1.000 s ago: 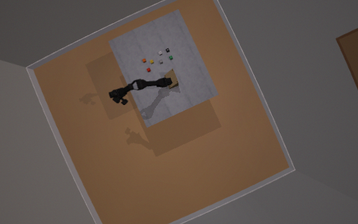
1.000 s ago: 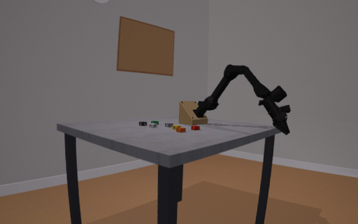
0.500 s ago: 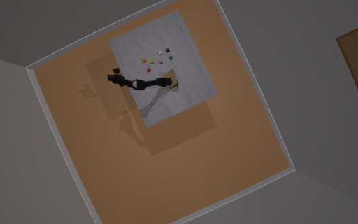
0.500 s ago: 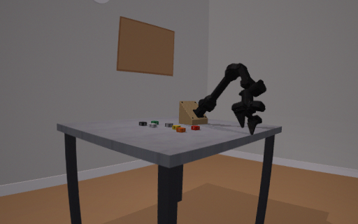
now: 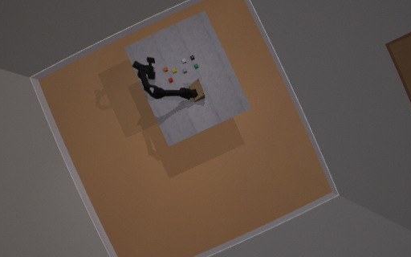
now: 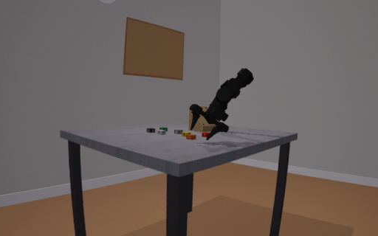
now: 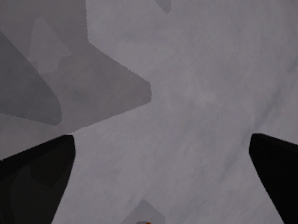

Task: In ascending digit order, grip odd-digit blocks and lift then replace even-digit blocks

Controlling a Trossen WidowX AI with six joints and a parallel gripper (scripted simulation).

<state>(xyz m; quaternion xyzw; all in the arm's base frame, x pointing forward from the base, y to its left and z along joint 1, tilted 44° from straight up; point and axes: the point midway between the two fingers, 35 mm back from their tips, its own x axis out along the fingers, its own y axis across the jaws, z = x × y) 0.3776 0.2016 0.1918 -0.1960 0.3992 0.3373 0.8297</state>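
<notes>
The white block is 40 mm behind my gripper tip, 290 mm to the right of it and 20 mm below it. Also, from my gripper tip: yellow block: 90 mm behind, 170 mm to the right, 20 mm below; then red block: 170 mm behind, 100 mm to the right, 20 mm below; then orange block: 50 mm behind, 90 mm to the right, 20 mm below.
</notes>
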